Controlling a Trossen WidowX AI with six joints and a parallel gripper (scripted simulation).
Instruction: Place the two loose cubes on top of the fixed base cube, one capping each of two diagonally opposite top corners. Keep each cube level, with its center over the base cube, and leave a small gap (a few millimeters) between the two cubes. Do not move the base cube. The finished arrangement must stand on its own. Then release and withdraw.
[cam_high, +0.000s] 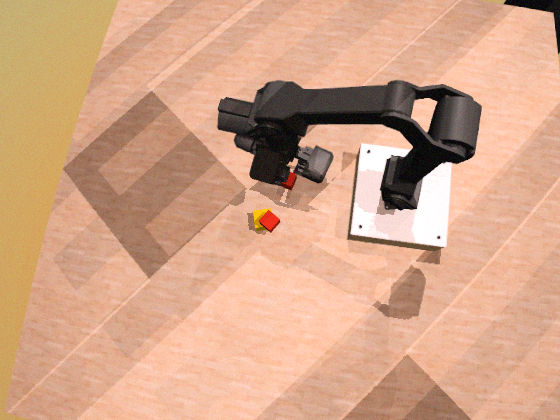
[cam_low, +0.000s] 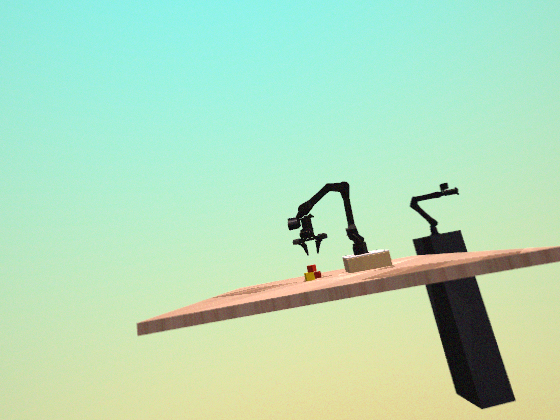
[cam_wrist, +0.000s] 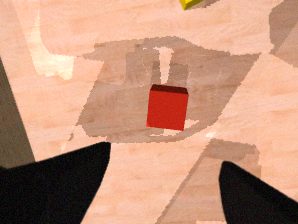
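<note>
The yellow cube lies 10 cm below my gripper tip, 9 cm to the left of it and 6 cm ahead of it.
</note>
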